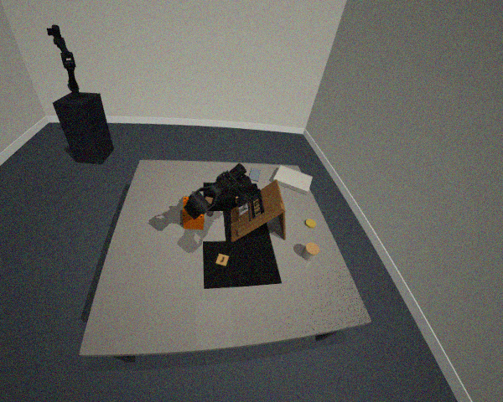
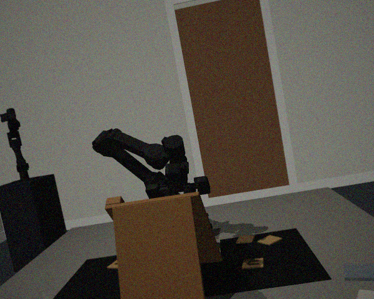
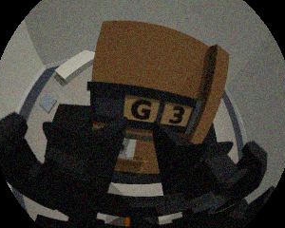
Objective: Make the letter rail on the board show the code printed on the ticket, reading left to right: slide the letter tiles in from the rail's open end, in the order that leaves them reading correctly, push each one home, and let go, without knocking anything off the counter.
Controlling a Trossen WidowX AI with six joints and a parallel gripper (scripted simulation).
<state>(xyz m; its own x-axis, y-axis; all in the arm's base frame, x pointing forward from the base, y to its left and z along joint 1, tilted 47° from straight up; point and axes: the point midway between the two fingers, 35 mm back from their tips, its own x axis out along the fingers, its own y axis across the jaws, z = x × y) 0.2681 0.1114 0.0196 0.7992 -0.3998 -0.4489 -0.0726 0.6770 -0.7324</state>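
The white ticket lies 3 cm behind my gripper tip, 3 cm to the left of it and 11 cm below it. Round my gripper tip: yellow disc 42 cm ahead, 3 cm to the left, 18 cm below; black mat 10 cm behind, 4 cm to the right, 19 cm below; grey-blue card 7 cm ahead, 48 cm to the left, 19 cm below.
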